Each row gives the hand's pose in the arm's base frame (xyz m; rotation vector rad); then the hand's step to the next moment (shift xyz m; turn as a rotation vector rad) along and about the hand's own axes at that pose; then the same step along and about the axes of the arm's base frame.
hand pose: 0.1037 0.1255 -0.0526 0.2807 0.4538 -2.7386
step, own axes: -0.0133 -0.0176 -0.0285 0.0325 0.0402 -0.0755
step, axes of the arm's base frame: 0.0096 0.0295 -0.0183 -0.0048 -0.0196 -0.0892
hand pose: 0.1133 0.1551 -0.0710 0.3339 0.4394 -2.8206
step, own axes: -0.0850 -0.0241 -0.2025 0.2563 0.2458 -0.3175
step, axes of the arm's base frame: 0.1098 0.1071 -0.1590 -0.1098 -0.1800 -0.4272
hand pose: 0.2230 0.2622 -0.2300 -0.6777 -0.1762 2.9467
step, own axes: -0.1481 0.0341 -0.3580 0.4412 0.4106 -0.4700
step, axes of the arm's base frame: 0.2872 -0.0223 -0.2613 -0.2216 -0.3042 -0.6652
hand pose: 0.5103 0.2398 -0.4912 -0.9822 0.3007 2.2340
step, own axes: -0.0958 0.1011 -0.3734 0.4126 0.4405 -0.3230
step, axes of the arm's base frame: 0.1923 -0.2901 -0.1941 -0.3107 -0.2745 -0.5448
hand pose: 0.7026 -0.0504 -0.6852 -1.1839 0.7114 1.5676
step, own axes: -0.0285 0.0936 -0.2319 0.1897 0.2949 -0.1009
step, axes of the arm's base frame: -0.0087 -0.2432 -0.0641 -0.2459 -0.1143 -0.2441
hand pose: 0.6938 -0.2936 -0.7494 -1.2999 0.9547 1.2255
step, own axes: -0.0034 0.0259 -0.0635 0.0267 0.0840 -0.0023
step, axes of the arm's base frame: -0.0173 -0.0661 -0.0065 -0.0778 -0.0094 -0.0404
